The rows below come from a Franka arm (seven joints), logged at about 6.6 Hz.
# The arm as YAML. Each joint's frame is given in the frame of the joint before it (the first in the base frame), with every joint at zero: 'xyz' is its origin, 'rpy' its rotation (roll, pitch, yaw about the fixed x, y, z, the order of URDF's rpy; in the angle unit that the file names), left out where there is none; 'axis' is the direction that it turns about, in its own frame. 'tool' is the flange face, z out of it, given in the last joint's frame.
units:
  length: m
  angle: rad
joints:
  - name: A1
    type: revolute
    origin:
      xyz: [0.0, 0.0, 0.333]
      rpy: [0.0, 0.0, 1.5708]
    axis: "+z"
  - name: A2
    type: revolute
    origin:
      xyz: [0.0, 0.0, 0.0]
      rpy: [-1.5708, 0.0, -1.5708]
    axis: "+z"
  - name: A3
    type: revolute
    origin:
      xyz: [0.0, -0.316, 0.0]
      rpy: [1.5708, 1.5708, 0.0]
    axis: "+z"
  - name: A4
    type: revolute
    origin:
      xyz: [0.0, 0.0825, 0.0]
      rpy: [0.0, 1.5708, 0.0]
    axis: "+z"
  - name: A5
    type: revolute
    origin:
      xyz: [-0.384, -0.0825, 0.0]
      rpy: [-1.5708, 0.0, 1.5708]
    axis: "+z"
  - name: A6
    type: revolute
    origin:
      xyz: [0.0, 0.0, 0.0]
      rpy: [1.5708, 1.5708, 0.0]
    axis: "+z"
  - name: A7
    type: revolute
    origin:
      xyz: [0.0, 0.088, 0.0]
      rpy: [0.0, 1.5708, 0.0]
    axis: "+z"
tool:
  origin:
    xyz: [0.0, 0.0, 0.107]
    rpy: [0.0, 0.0, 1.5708]
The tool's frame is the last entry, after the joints.
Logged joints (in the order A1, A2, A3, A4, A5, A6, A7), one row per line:
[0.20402, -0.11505, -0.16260, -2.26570, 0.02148, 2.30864, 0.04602]
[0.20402, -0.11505, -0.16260, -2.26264, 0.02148, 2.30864, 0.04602]
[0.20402, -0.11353, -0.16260, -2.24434, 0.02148, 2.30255, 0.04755]
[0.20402, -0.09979, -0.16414, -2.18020, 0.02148, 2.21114, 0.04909]
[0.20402, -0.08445, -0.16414, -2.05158, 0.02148, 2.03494, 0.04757]
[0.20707, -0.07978, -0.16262, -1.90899, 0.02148, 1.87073, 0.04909]
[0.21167, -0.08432, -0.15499, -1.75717, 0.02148, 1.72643, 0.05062]
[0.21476, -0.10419, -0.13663, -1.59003, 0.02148, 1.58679, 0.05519]
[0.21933, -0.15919, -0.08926, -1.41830, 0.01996, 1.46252, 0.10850]
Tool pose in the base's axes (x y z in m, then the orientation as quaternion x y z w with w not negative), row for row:
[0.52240, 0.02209, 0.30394, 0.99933, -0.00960, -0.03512, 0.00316]
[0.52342, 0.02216, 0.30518, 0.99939, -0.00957, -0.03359, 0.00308]
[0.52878, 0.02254, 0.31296, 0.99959, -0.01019, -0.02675, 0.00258]
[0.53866, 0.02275, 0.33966, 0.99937, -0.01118, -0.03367, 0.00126]
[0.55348, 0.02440, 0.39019, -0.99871, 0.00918, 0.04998, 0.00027]
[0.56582, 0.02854, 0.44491, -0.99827, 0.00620, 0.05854, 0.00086]
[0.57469, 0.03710, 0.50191, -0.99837, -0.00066, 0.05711, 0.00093]
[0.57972, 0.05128, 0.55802, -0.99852, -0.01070, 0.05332, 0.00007]
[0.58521, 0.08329, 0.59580, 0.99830, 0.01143, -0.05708, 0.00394]
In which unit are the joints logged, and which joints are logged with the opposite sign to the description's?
The joints are logged in radians. Opposite sign: A2.
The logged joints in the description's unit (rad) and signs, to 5 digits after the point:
[0.20402, 0.11505, -0.16260, -2.26570, 0.02148, 2.30864, 0.04602]
[0.20402, 0.11505, -0.16260, -2.26264, 0.02148, 2.30864, 0.04602]
[0.20402, 0.11353, -0.16260, -2.24434, 0.02148, 2.30255, 0.04755]
[0.20402, 0.09979, -0.16414, -2.18020, 0.02148, 2.21114, 0.04909]
[0.20402, 0.08445, -0.16414, -2.05158, 0.02148, 2.03494, 0.04757]
[0.20707, 0.07978, -0.16262, -1.90899, 0.02148, 1.87073, 0.04909]
[0.21167, 0.08432, -0.15499, -1.75717, 0.02148, 1.72643, 0.05062]
[0.21476, 0.10419, -0.13663, -1.59003, 0.02148, 1.58679, 0.05519]
[0.21933, 0.15919, -0.08926, -1.41830, 0.01996, 1.46252, 0.10850]

